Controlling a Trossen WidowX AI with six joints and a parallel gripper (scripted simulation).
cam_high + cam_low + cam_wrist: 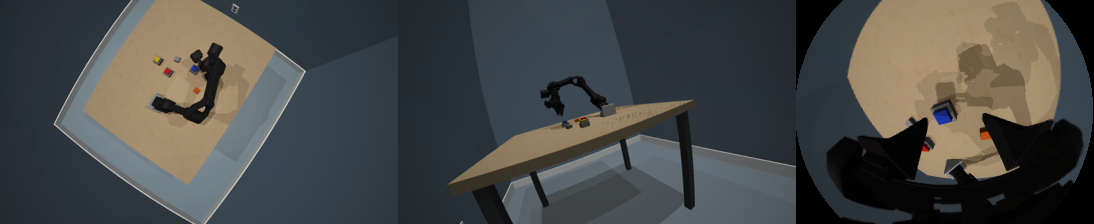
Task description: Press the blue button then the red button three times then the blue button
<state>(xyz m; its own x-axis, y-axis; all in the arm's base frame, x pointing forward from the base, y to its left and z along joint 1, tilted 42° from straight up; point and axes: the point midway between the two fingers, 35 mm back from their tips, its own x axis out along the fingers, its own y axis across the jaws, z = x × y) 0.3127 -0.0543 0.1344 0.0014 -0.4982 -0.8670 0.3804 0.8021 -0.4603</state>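
My gripper tip is now 50 mm above the blue button, 40 mm to the right of it and 10 mm past it. The rest, counted from my gripper tip: orange block 120 mm behind, 70 mm below, 40 mm to the right; then red button 180 mm to the left, 110 mm behind, 50 mm below; then grey block 170 mm to the left, 70 mm below, 10 mm behind.
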